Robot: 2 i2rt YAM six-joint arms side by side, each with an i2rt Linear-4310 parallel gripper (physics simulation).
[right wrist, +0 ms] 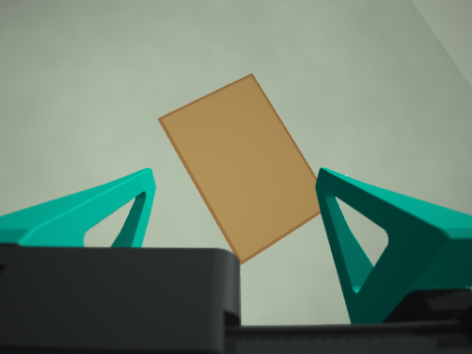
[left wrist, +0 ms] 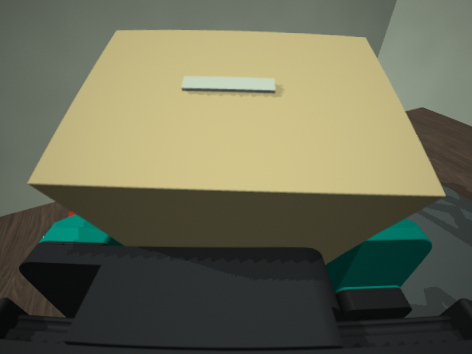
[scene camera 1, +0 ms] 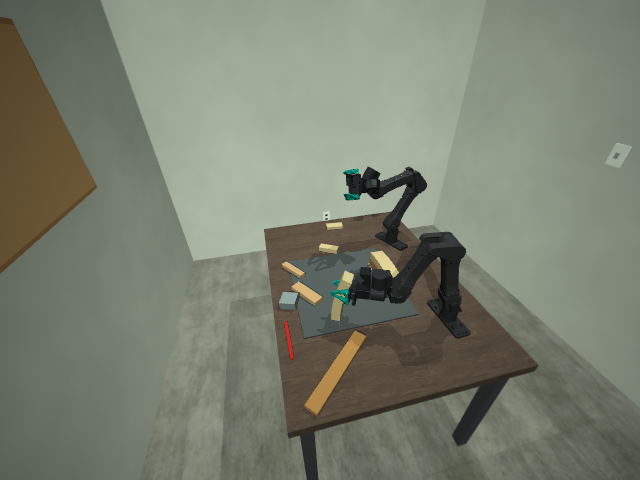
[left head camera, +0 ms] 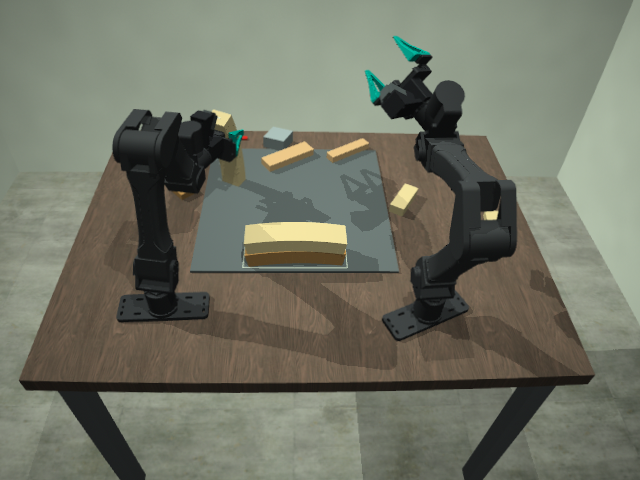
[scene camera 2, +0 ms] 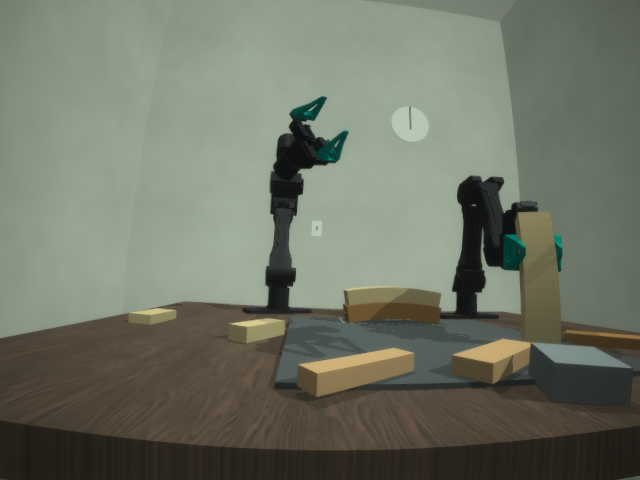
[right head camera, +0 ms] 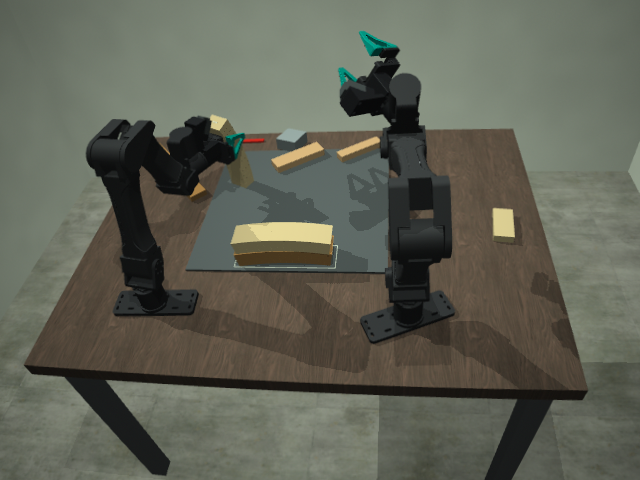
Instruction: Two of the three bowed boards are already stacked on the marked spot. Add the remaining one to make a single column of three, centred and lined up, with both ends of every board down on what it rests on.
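Frame: origin at the left arm's base, x ahead, y left, z up, level; millimetres.
Seen in the pictures: left gripper, fingertip midpoint: (scene camera 1: 331, 288) (left head camera: 234, 129) (scene camera 2: 542, 251) (right head camera: 236, 132); right gripper, fingertip midpoint: (right wrist: 235, 177) (scene camera 1: 344, 183) (left head camera: 380, 53) (scene camera 2: 335, 113) (right head camera: 350, 50); left arm's base at its link origin: (scene camera 1: 447, 317) (left head camera: 164, 308) (scene camera 2: 466, 317) (right head camera: 156, 304); right arm's base at its link origin: (scene camera 1: 391, 241) (left head camera: 425, 314) (scene camera 2: 277, 312) (right head camera: 407, 317).
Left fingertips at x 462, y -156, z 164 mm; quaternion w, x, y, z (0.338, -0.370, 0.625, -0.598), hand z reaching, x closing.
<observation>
Pixels of each thing's top centre, then the offset from my left fingertips to it.
- pale bowed board at its top centre: (left head camera: 294, 231) (right head camera: 280, 231) (scene camera 2: 392, 287) (scene camera 1: 386, 264) 71 mm down, 324 mm back, 144 mm right
- grey block at its top centre: (scene camera 2: 575, 350) (left head camera: 278, 133) (right head camera: 291, 134) (scene camera 1: 288, 297) 121 mm down, 161 mm ahead, 121 mm right
- red stick at its top centre: (scene camera 1: 288, 338) 158 mm down, 201 mm ahead, 64 mm left
- long orange plank at its top centre: (scene camera 1: 338, 366) 145 mm down, 54 mm ahead, 240 mm left
The remaining bowed board, pale yellow (left head camera: 234, 170) (right head camera: 242, 174) (scene camera 1: 336, 310) (scene camera 2: 539, 294) (left wrist: 235, 135), stands upright on one end on the grey mat. My left gripper (scene camera 1: 338, 289) (scene camera 2: 536, 253) is shut on it in its upper half, a finger against each side; in the left wrist view its end face carries a small pale strip. The stacked pair lies on the white outline: a pale bowed board (left head camera: 294, 232) (right head camera: 281, 232) (scene camera 2: 392, 295) on top of a brown one (left head camera: 294, 258) (right head camera: 284, 258) (scene camera 2: 392, 312). My right gripper (left head camera: 381, 54) (right head camera: 350, 50) (scene camera 2: 336, 114) (right wrist: 235, 177) is open and empty, high above the table.
Two orange blocks (left head camera: 287, 156) (left head camera: 347, 149) and a grey block (left head camera: 278, 137) lie at the mat's far edge. Two pale blocks (scene camera 1: 328, 248) (scene camera 1: 334, 226) lie beyond the mat. A red stick (scene camera 1: 288, 339) and a long orange plank (scene camera 1: 336, 373) lie near the upright board.
</observation>
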